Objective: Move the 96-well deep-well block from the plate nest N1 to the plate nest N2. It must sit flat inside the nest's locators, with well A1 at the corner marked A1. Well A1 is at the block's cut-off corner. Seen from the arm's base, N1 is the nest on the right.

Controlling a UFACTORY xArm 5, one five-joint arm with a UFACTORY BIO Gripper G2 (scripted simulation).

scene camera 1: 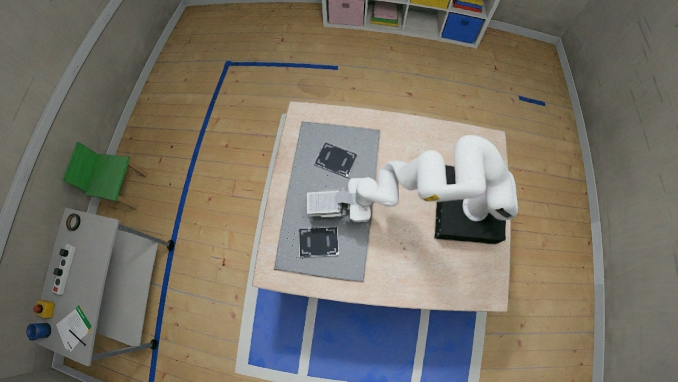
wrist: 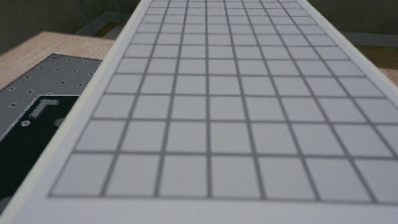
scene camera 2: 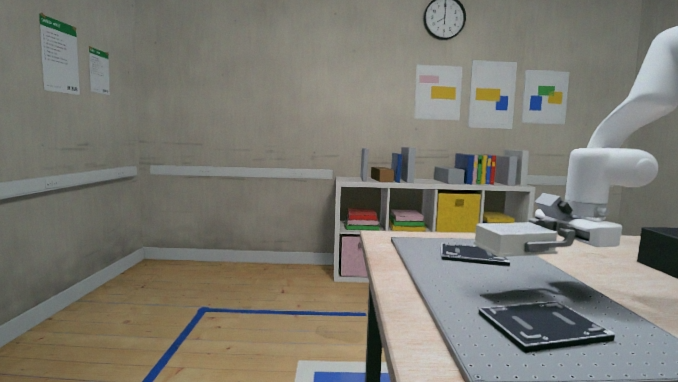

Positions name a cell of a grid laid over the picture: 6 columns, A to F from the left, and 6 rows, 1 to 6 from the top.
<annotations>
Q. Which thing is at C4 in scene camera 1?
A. A white 96-well deep-well block.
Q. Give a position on a white 96-well deep-well block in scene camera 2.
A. E4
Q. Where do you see a white 96-well deep-well block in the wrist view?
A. C3
</annotations>
